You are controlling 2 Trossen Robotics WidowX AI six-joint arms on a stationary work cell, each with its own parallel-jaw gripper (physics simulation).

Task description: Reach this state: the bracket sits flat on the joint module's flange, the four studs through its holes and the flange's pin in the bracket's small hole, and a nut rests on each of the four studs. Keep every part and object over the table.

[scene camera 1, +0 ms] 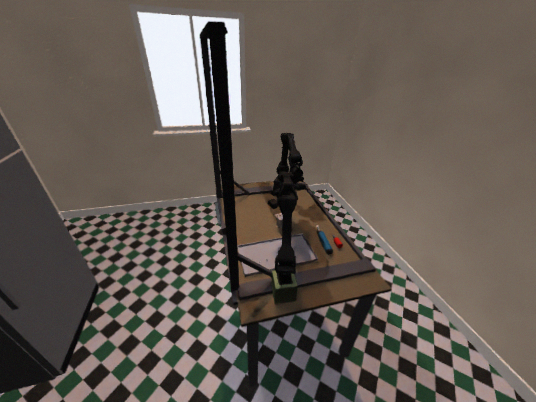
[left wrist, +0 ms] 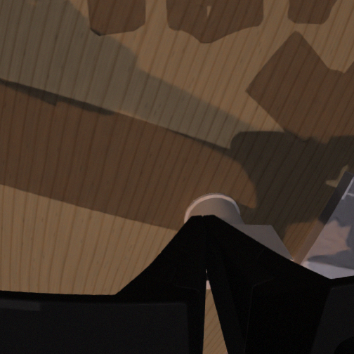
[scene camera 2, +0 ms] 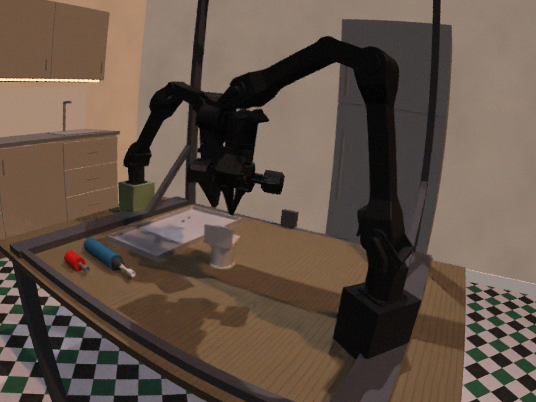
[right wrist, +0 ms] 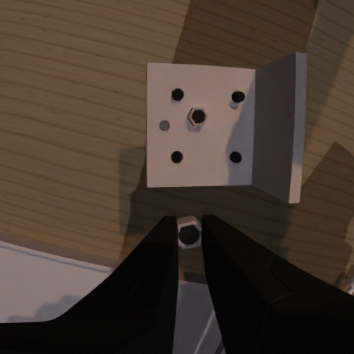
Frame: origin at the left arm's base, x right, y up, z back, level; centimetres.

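Seen in the pictures: left gripper, fingertip midpoint: [scene camera 2: 231,214]; right gripper, fingertip midpoint: [scene camera 2: 214,206]; left arm's base, origin of the base link: [scene camera 2: 382,294]; right arm's base, origin of the base link: [scene camera 1: 284,278] [scene camera 2: 136,182].
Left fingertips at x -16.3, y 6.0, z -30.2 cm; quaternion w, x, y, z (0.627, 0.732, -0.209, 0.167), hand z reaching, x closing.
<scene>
Pixels of each thing's top centre, then the offset from my left fingertips to it. "spot": a spot on its surface instead.
- white joint module, middle of its top: [scene camera 2: 222,236] dx +2.2, dy -9.7, dz -12.1 cm
- pale tray, middle of its top: [scene camera 2: 177,226] [scene camera 1: 276,251] dx -4.3, dy -15.5, dz -38.5 cm
- blue-handled tool, surface spot: [scene camera 2: 101,253] spot: dx -28.7, dy -13.8, dz -16.6 cm
- red tool, middle of its top: [scene camera 2: 77,256] [scene camera 1: 337,238] dx -35.1, dy -13.7, dz -15.1 cm
- dark block, middle of its top: [scene camera 2: 290,210] dx +32.6, dy -11.3, dz -34.4 cm
The white bracket [scene camera 2: 218,236] [right wrist: 215,172] sits on top of the white joint module [scene camera 2: 221,258] [left wrist: 212,207], its upright plate at the right in the right wrist view. Its flat plate shows four dark round spots at stud positions and a small grey spot near its left edge. One nut [right wrist: 197,116] lies on the plate between these spots, off all four. My right gripper [right wrist: 188,227] [scene camera 2: 214,205] is shut on another nut [right wrist: 189,234], beside the bracket's lower edge in that view. My left gripper [left wrist: 202,226] [scene camera 2: 232,212] is shut and empty, over the module in its wrist view.
A pale tray [scene camera 1: 255,260] [right wrist: 45,285] with small dark specks, probably nuts, stands beside the module. A blue-handled tool [scene camera 2: 101,253] [scene camera 1: 325,242] and a red tool [scene camera 2: 74,260] [scene camera 1: 338,242] lie near the table edge. A dark block [scene camera 2: 289,218] stands at the far edge.
</scene>
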